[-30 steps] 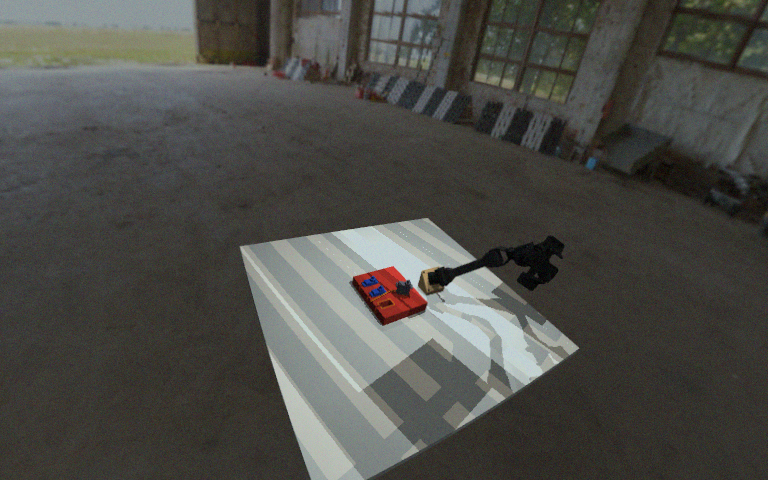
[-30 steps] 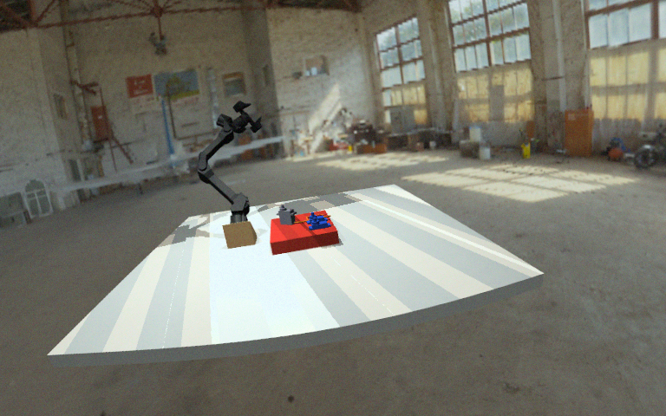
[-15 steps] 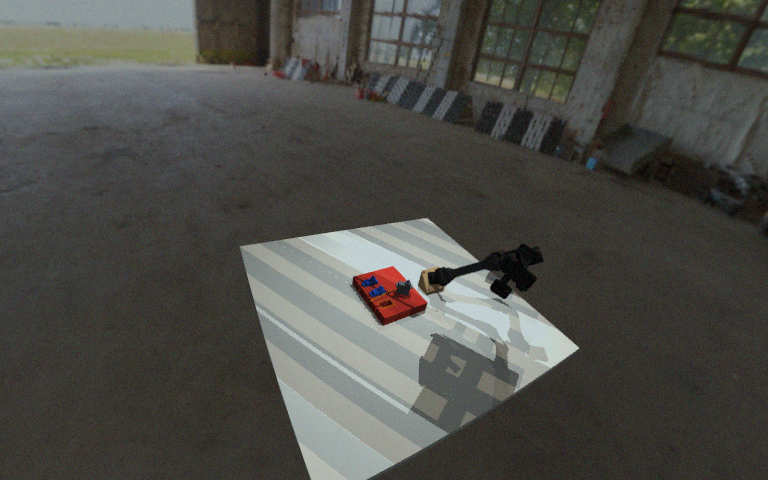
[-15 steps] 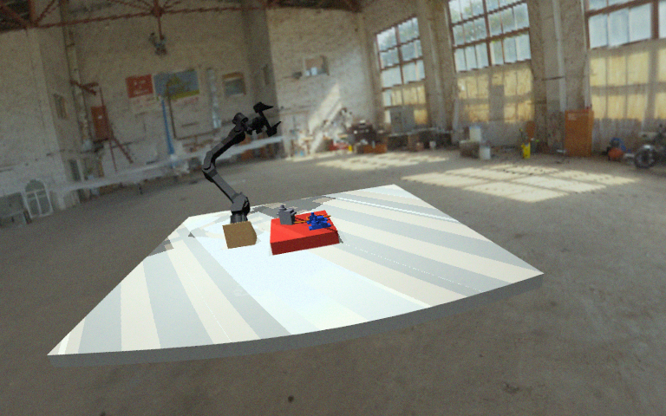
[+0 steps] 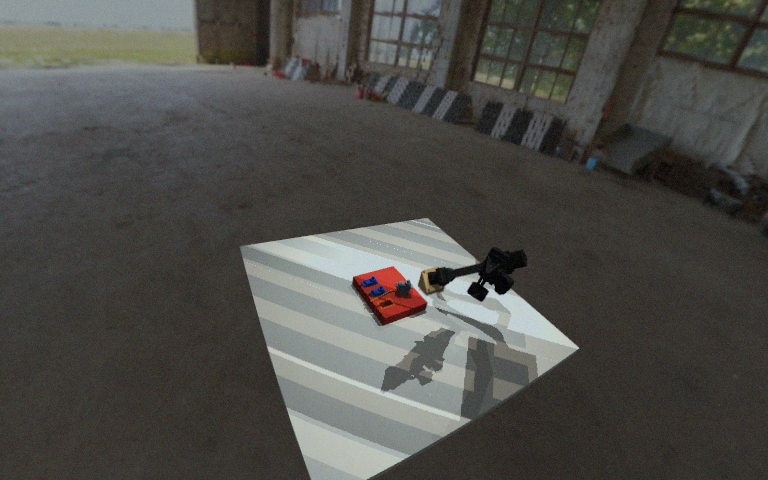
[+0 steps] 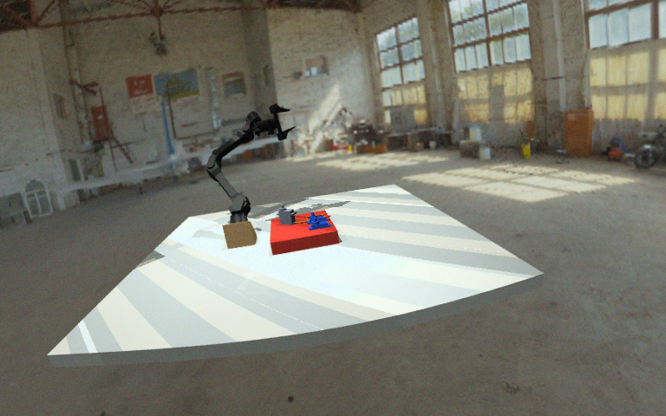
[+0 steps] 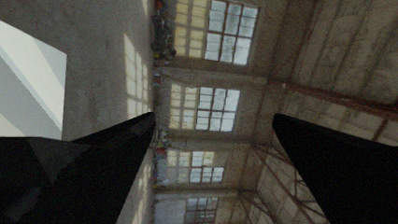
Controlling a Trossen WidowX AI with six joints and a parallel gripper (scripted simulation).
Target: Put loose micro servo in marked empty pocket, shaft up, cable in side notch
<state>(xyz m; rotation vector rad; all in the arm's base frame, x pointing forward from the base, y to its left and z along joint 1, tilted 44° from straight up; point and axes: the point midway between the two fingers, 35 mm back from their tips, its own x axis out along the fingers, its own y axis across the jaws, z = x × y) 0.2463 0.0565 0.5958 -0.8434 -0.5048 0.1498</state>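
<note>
The red deck lies 480 mm to the right of my gripper tip, 450 mm below it and 40 mm behind it.
</note>
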